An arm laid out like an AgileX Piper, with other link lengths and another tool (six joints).
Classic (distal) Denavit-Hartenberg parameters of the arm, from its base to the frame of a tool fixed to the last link. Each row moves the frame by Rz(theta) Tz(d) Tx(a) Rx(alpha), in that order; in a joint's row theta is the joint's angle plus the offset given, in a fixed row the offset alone. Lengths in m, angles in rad.
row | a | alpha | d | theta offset
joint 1 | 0 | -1.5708 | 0.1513 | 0
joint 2 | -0.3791 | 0 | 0 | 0.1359
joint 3 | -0.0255 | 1.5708 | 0 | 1.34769
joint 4 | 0 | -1.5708 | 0.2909 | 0
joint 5 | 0 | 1.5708 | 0 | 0
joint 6 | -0.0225 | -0.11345 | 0.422 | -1.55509
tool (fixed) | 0 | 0 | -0.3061 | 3.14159
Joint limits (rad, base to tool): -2.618..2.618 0..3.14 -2.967..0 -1.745..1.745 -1.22..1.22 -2.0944..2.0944
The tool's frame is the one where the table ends.
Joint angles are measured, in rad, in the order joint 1, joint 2, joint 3, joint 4, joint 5, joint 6. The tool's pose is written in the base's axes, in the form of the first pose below.
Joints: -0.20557 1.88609 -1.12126 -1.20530 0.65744 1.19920
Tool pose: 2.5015 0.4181 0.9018 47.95 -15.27 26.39
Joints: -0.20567 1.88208 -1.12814 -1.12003 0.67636 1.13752
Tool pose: 2.5458 0.4079 0.8949 47.64 -15.24 26.30
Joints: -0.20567 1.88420 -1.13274 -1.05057 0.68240 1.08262
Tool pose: 2.5892 0.3970 0.9038 47.52 -15.09 25.91
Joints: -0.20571 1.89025 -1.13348 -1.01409 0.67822 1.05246
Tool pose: 2.6169 0.3889 0.9168 47.54 -14.93 25.42
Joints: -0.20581 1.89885 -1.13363 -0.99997 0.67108 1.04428
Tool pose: 2.6310 0.3824 0.9240 47.65 -14.85 24.94
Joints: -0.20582 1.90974 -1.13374 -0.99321 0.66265 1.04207
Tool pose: 2.6422 0.3775 0.9311 47.82 -14.79 24.39
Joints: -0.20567 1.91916 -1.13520 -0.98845 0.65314 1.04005
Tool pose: 2.6494 0.3719 0.9385 48.01 -14.72 23.96
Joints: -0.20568 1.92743 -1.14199 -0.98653 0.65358 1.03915
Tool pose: 2.6520 0.3720 0.9386 48.24 -14.76 23.76
